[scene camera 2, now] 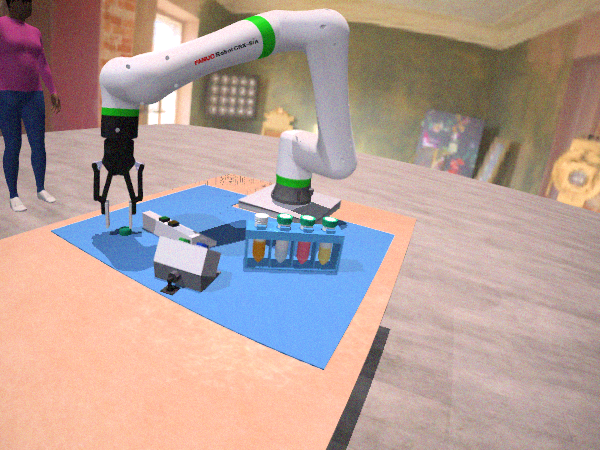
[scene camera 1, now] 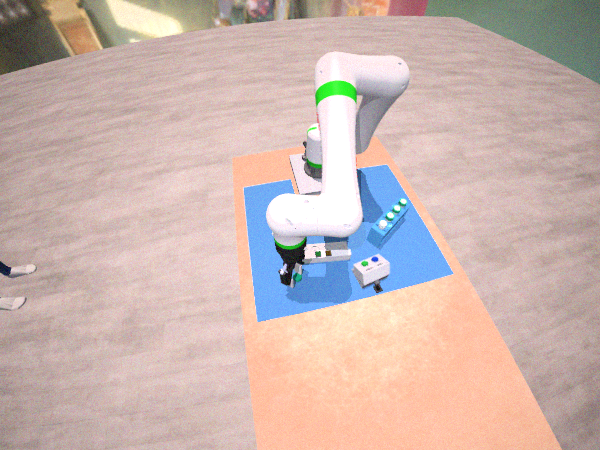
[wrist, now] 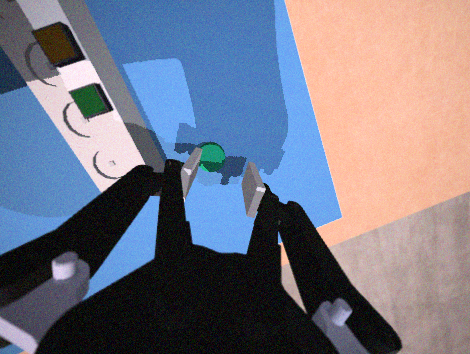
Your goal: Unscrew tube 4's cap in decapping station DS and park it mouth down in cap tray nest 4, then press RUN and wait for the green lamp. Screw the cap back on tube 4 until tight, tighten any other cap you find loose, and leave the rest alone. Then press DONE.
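Seen in the pictures: gripper, between the fingertips: (scene camera 2: 119, 226) (scene camera 1: 294, 279) (wrist: 222, 167); arm's base, origin of its link: (scene camera 2: 290, 197) (scene camera 1: 317, 168).
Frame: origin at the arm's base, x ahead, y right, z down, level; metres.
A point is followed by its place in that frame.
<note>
A loose green cap (scene camera 1: 298, 277) {x 0.537, y 0.276, z 0.014 m} (scene camera 2: 125, 231) {x 0.543, y 0.267, z 0.016 m} (wrist: 212, 156) {x 0.536, y 0.278, z 0.014 m} lies on the blue mat. My gripper (scene camera 1: 296, 276) {x 0.539, y 0.294, z 0.010 m} (scene camera 2: 119, 227) {x 0.539, y 0.294, z 0.010 m} (wrist: 222, 167) {x 0.539, y 0.294, z 0.010 m} is open and empty, pointing down just above the mat near the cap. In the wrist view the cap shows past the fingertips, nearer the left one and partly behind it. A blue rack (scene camera 1: 376, 237) {x 0.492, y -0.071, z -0.029 m} (scene camera 2: 295, 232) {x 0.460, y -0.175, z -0.066 m} holds tubes with one white cap (scene camera 1: 383, 224) {x 0.477, y -0.093, z -0.091 m} (scene camera 2: 261, 219) {x 0.485, y -0.102, z -0.087 m} and several green caps. A white box (scene camera 1: 371, 275) {x 0.636, y 0.027, z -0.037 m} (scene camera 2: 181, 255) {x 0.636, y -0.001, z -0.033 m} has a green button (scene camera 1: 364, 263) {x 0.586, y 0.033, z -0.043 m} and a blue button (scene camera 1: 375, 259) {x 0.584, y -0.014, z -0.042 m}. Labels are unreadable.
A long white block (scene camera 1: 341, 257) {x 0.517, y 0.091, z 0.000 m} (scene camera 2: 180, 232) {x 0.514, y 0.098, z -0.015 m} (wrist: 125, 145) {x 0.478, y 0.219, z -0.017 m} with ring outlines, a green square (wrist: 91, 101) {x 0.484, y 0.179, z -0.025 m} and a brown square (wrist: 57, 45) {x 0.493, y 0.140, z -0.025 m} stands beside the gripper. A small black device (scene camera 1: 378, 287) {x 0.673, y 0.002, z 0.015 m} (scene camera 2: 170, 285) {x 0.676, y -0.002, z 0.015 m} stands in front of the button box. The mat's edge runs near the gripper.
</note>
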